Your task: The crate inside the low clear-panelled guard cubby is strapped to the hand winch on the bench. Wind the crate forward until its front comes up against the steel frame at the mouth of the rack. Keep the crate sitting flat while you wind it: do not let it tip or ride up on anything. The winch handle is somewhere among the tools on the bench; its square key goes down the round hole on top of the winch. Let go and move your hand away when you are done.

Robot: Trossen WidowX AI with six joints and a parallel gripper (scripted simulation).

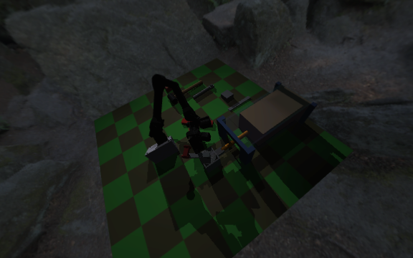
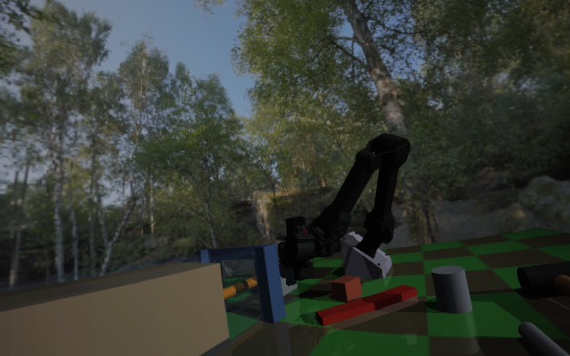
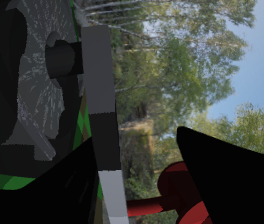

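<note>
Now: the winch handle 2 cm to the left of my gripper tip, 1 cm below it and 1 cm behind it. Also, from my gripper tip: winch 10 cm below, 3 cm to the right, 3 cm ahead; blue steel frame 21 cm ahead, 3 cm to the right, 2 cm below; red grip 4 cm to the left, 4 cm behind, 2 cm above.
</note>
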